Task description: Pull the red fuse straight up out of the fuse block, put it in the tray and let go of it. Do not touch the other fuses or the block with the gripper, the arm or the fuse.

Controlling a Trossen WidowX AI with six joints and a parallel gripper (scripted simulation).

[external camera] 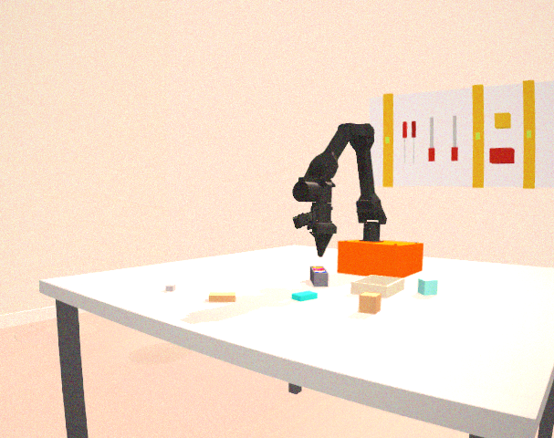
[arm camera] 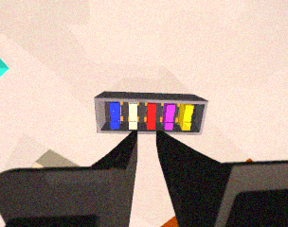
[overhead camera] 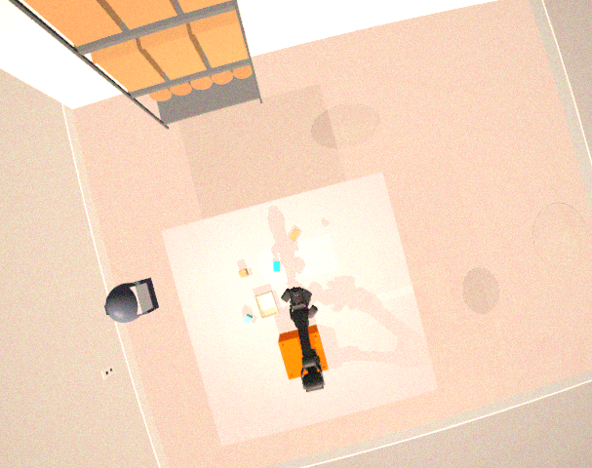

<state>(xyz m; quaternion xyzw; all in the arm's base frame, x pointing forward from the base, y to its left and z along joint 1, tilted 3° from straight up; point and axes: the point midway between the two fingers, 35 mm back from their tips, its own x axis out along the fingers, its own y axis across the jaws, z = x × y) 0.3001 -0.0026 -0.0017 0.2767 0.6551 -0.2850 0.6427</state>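
The cream tray lies 10 mm behind my gripper tip, 190 mm to the left of it and 80 mm below it. From my gripper tip the other things lie so: flat cyan block: 190 mm ahead, 90 mm to the left, 70 mm below; then teal block: 70 mm behind, 300 mm to the left, 60 mm below; then flat tan block: 340 mm ahead, 50 mm to the right, 70 mm below.
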